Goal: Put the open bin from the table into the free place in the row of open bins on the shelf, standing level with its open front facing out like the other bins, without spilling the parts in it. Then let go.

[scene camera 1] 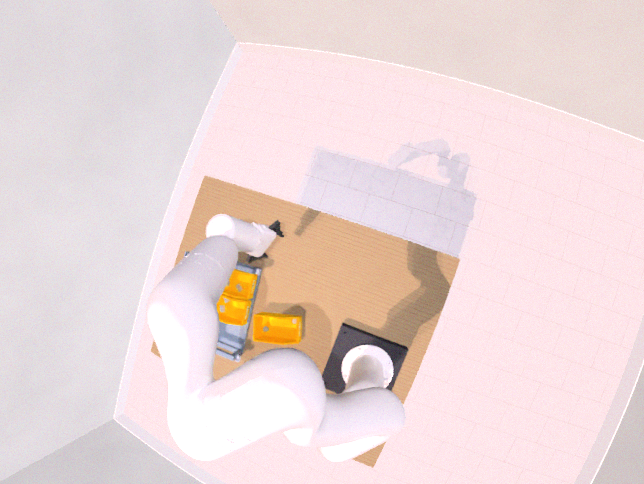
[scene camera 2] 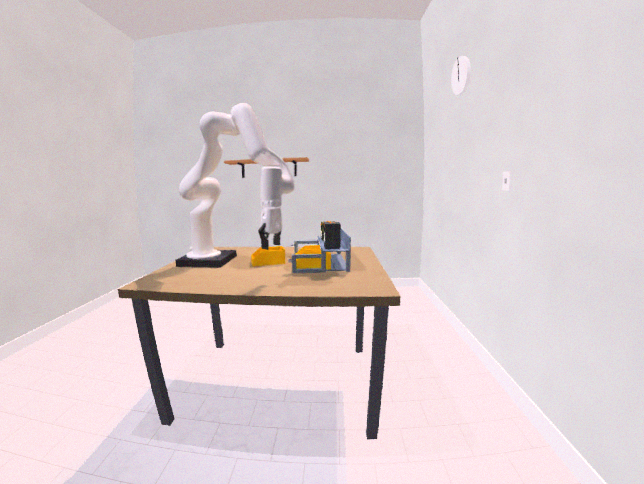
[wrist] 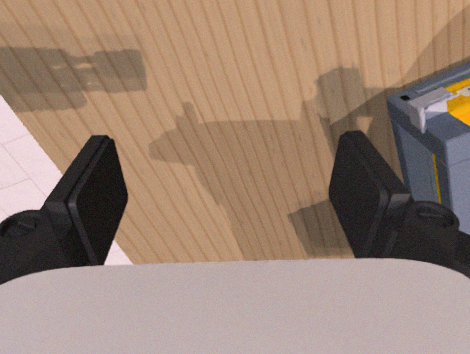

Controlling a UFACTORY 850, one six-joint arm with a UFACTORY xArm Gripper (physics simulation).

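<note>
I can see my gripper [scene camera 2: 271, 247] in scene camera 2, and the wrist view shows me the gripper [wrist: 228, 165] too.
</note>
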